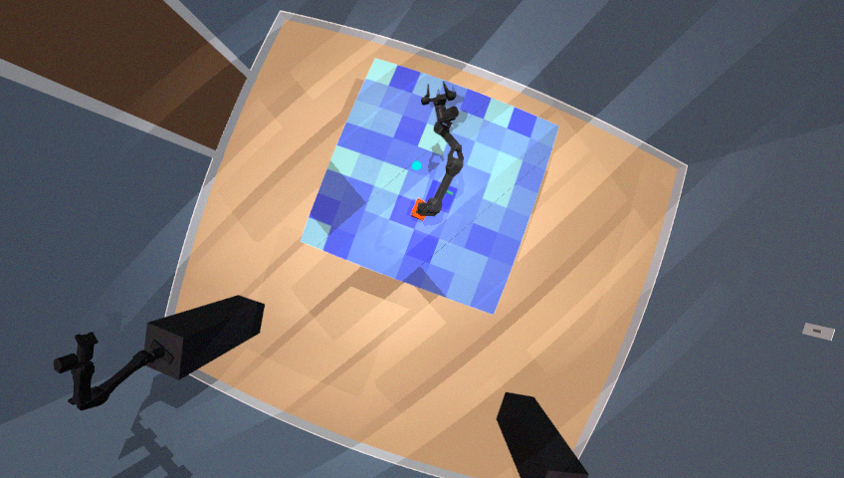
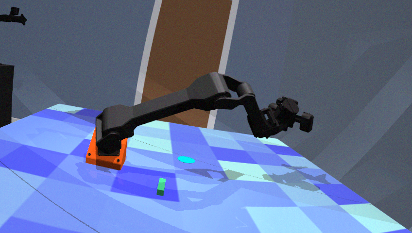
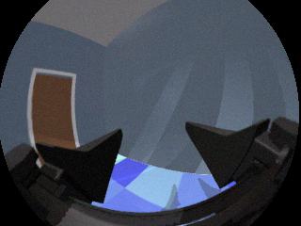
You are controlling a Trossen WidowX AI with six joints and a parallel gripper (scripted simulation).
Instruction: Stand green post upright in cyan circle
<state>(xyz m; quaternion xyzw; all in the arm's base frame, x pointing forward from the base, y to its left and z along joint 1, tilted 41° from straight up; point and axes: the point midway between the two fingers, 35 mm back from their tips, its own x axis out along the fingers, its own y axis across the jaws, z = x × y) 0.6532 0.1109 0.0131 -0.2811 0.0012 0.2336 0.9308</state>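
Now: gripper tip 520 mm past the green post, 220 mm to the left of it and 220 mm above it. The rest, counted from my gripper tip: cyan circle: 410 mm behind, 10 mm to the left, 230 mm below.
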